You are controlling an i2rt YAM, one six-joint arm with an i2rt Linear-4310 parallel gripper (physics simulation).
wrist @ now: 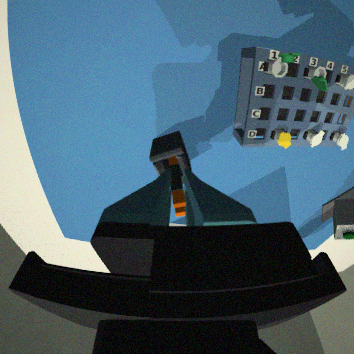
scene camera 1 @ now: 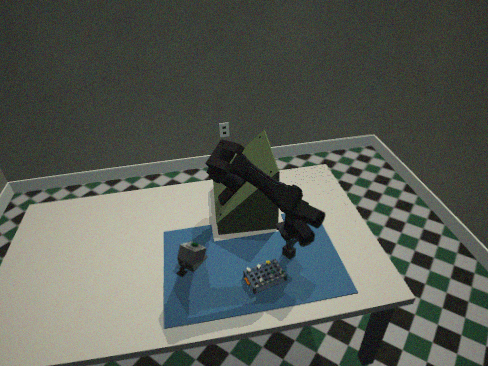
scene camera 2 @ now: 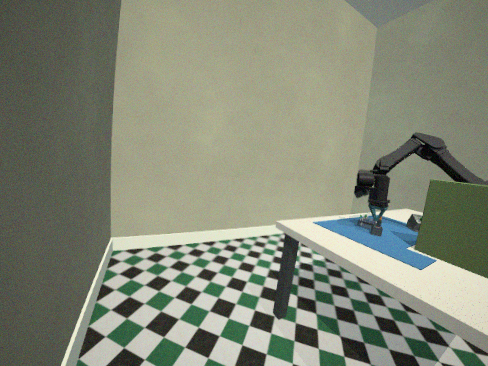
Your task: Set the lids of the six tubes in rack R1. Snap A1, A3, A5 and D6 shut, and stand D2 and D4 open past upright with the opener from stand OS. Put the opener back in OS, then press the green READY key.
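Places are measured from the arm's base along level axes (x ahead, y left, z up), in metres.
Pixels of known places: gripper, fingertip midpoint: [wrist: 177,174] [scene camera 1: 289,245] [scene camera 2: 376,221]; arm's base, origin of the base link: [scene camera 1: 237,185] [scene camera 2: 477,220].
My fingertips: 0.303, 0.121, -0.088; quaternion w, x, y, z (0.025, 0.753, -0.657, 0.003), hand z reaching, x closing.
Note:
Ahead of a thing's pixels: the offset from my fingertips to its top centre, as dx, dy, dz. "*": to the spot under its first point. Level surfaces: height alone.
Rack R1 {+0.071, -0.120, -0.002} [scene camera 1: 265,276] [scene camera 2: 366,223] [wrist: 245,95] stands on the blue mat with six tubes. In the wrist view A1's green lid {+0.097, -0.061, -0.007} [wrist: 289,57] and A3's green lid {+0.089, -0.095, -0.005} [wrist: 320,82] stick out open; the pale A5 lid {+0.104, -0.139, -0.018} [wrist: 347,81] is partly cut off. D2's yellow lid {+0.036, -0.092, -0.018} [wrist: 284,139] and the white lids at D4 {+0.044, -0.130, -0.018} [wrist: 316,138] and D6 {+0.050, -0.169, -0.015} [wrist: 342,140] show; their exact angles are unclear. The black stand OS {-0.012, +0.003, -0.020} [scene camera 1: 288,252] [scene camera 2: 376,230] [wrist: 167,145] holds the orange-and-black opener {-0.013, +0.000, +0.026} [wrist: 179,204] upright. My gripper [scene camera 1: 289,243] [scene camera 2: 378,219] [wrist: 177,174] is shut on the opener above OS.
A grey box {-0.083, -0.349, +0.024} [scene camera 1: 190,256] [scene camera 2: 414,222] [wrist: 345,214] with the green key {-0.098, -0.333, +0.014} [scene camera 1: 195,244] [wrist: 348,234] stands across the mat {dz -0.060} [scene camera 1: 320,280]. A small black object {* -0.033, -0.399, -0.048} [scene camera 1: 181,271] is beside it. A tall green panel [scene camera 1: 250,212] [scene camera 2: 452,225] stands behind, near the arm.

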